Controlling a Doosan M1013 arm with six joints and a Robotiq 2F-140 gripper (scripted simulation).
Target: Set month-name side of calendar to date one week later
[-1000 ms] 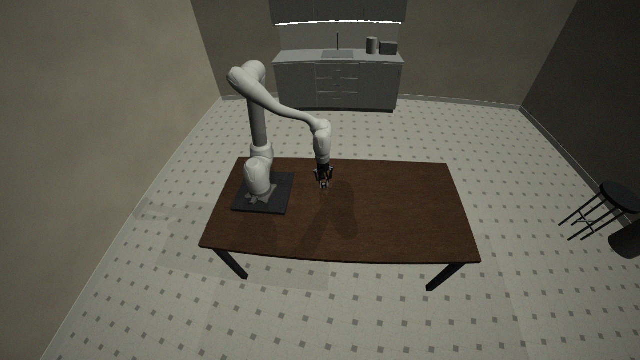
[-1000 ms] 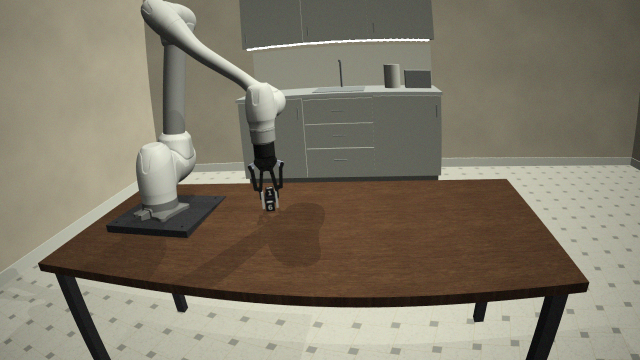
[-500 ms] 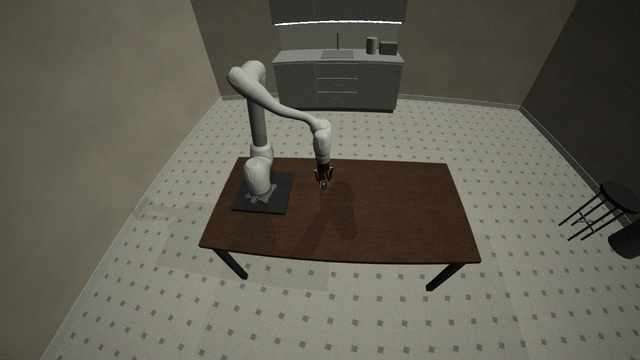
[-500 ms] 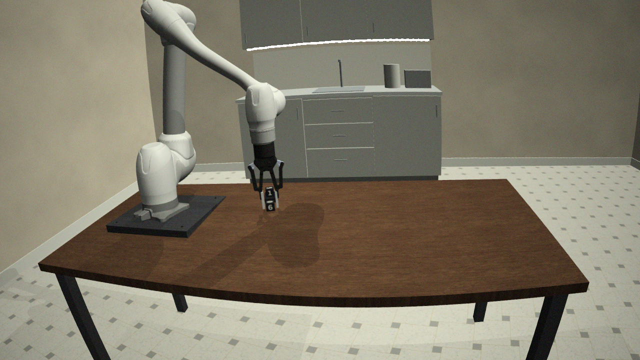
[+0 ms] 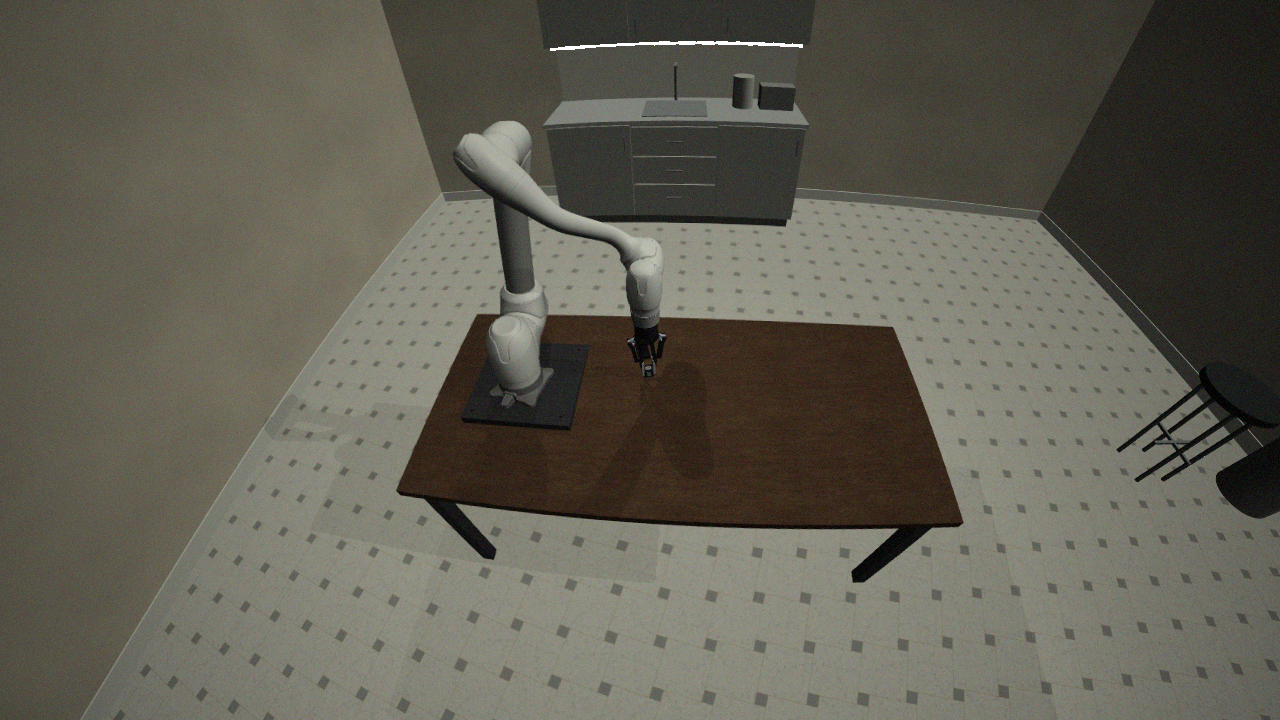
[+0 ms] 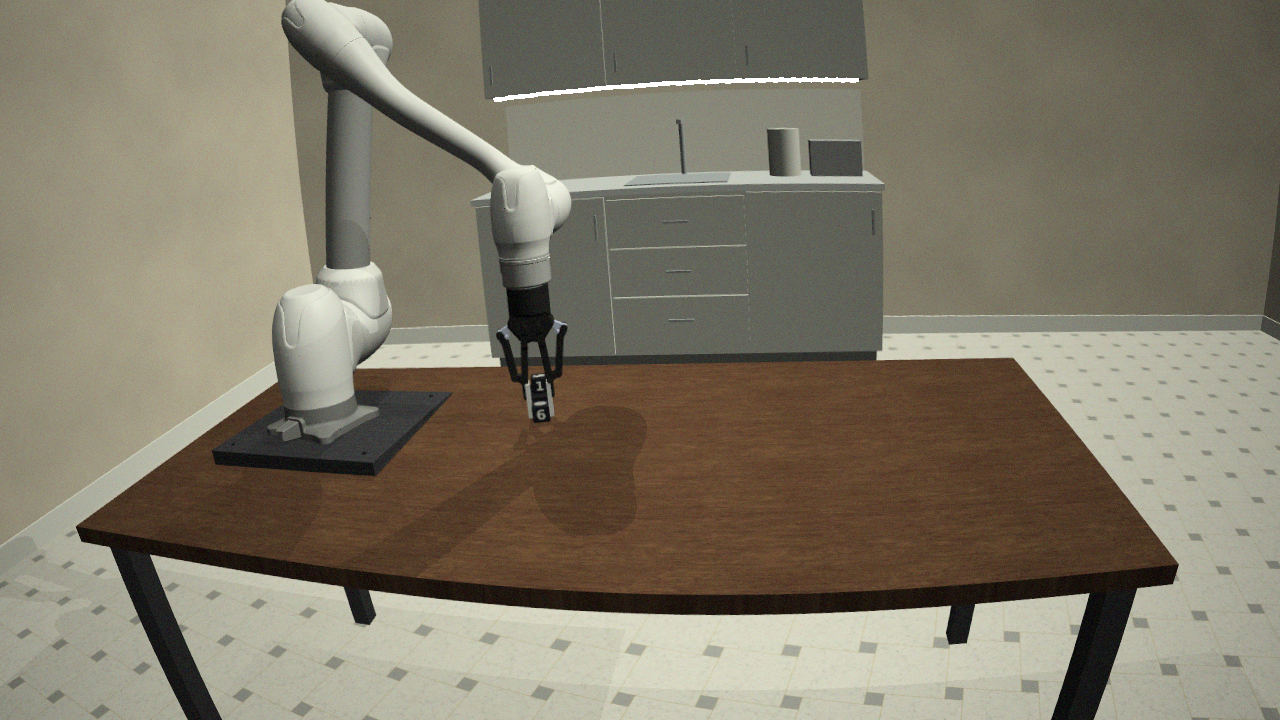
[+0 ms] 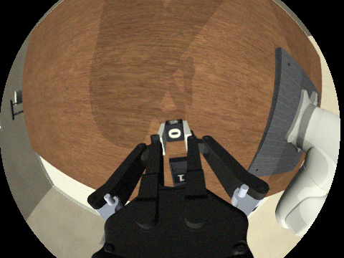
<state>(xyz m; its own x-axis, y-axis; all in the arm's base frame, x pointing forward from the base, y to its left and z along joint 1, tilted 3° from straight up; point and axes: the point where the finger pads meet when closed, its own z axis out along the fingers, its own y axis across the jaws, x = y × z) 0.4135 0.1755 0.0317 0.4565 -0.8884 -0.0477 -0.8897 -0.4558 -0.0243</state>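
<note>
The dark tray is 100 mm to the left of my hand, 50 mm behind it and 30 mm below it.
</note>
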